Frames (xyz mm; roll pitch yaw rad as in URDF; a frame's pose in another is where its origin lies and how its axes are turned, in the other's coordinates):
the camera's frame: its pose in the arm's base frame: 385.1 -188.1 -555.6 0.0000 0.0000 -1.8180
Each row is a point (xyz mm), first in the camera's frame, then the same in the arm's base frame.
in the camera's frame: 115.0 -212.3 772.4
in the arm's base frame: 151.1 -247.7 216.8
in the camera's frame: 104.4 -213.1 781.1
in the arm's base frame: 152.9 -237.2 225.5
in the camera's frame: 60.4 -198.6 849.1
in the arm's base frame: 177.8 -198.1 293.5
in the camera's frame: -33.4 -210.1 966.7
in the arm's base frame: 189.6 -104.3 411.1
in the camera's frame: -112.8 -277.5 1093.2
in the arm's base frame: 143.6 -10.8 537.6
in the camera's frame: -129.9 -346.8 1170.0
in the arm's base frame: 80.6 22.7 614.4
